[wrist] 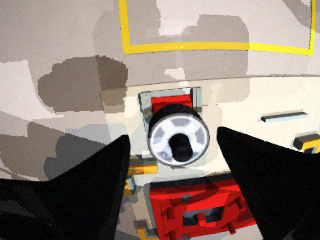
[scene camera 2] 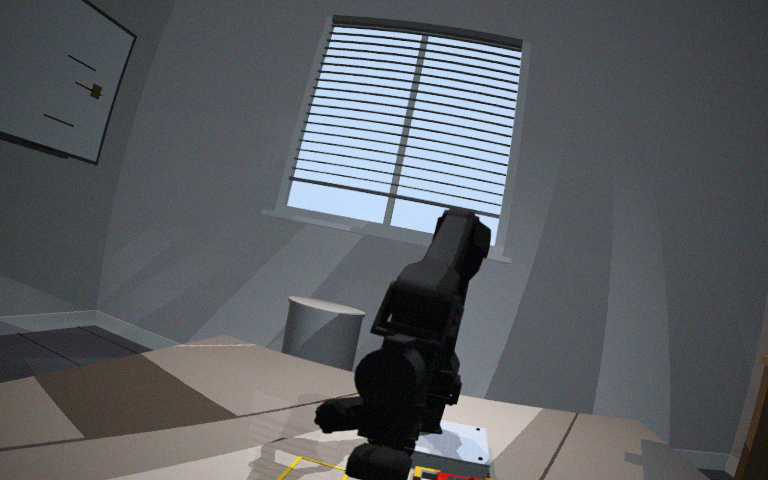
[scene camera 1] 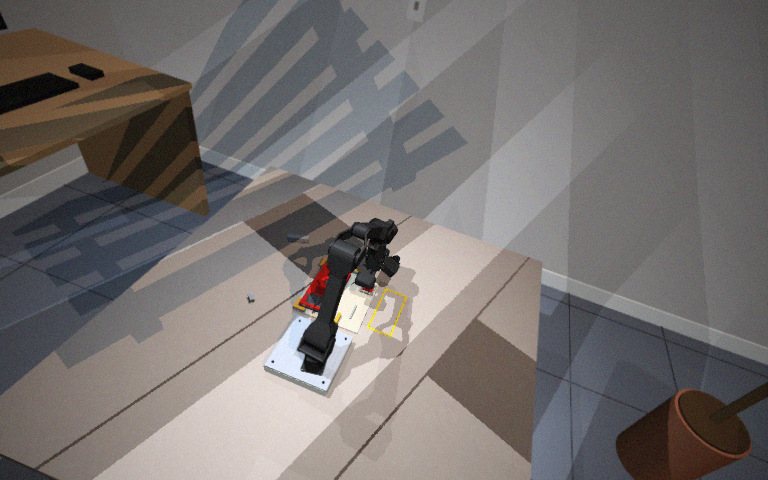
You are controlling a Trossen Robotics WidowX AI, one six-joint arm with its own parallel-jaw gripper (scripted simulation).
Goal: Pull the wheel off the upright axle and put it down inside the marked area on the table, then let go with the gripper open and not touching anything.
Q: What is my gripper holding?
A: Nothing.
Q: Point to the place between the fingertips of my gripper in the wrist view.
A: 173, 136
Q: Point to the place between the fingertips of my gripper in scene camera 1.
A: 369, 281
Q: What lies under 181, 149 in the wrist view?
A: An upright post.
